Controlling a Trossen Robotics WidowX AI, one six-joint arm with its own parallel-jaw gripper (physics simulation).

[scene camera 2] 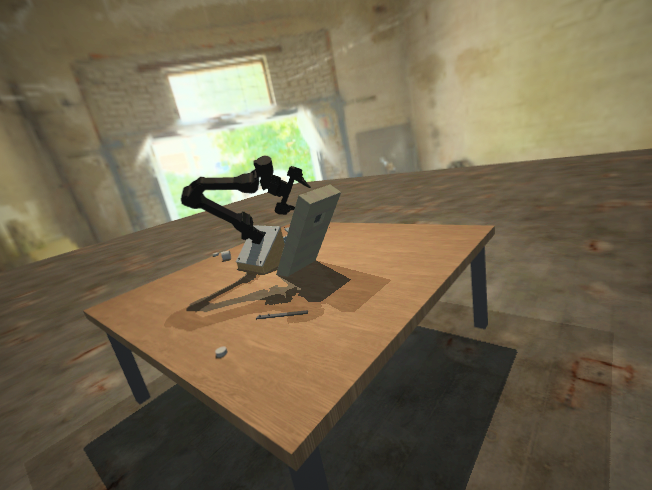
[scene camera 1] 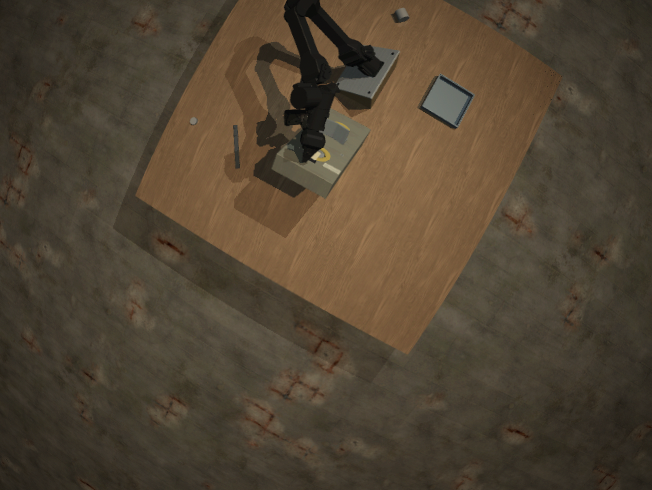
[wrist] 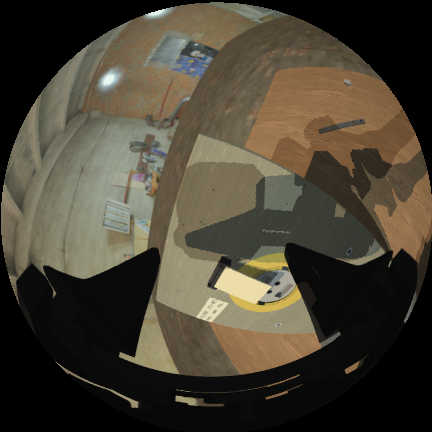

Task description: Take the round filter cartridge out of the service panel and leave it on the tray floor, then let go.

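The service panel (scene camera 1: 342,158) (scene camera 2: 312,231) (wrist: 220,200) is a tilted grey-green block. In the wrist view, a round grey face (wrist: 285,289), seemingly the filter cartridge, sits inside a yellow ring (wrist: 245,303) on the panel. A cream strip (wrist: 242,285) with a black end lies partly across the ring and the grey face. My gripper (scene camera 1: 305,158) (scene camera 2: 300,197) (wrist: 223,253) is open and empty in front of the panel face; its right finger hides part of the ring. The square blue-grey tray (scene camera 1: 446,102) is empty, right of the panel in scene camera 1.
The wedge-shaped arm base (scene camera 1: 363,86) (scene camera 2: 269,247) stands close to the panel. A dark bar (scene camera 1: 236,147) (scene camera 2: 281,314) (wrist: 342,126) and a small white disc (scene camera 1: 192,121) (scene camera 2: 220,351) (wrist: 347,82) lie on the table. A grey cylinder (scene camera 1: 401,15) (scene camera 2: 226,255) lies beyond the base.
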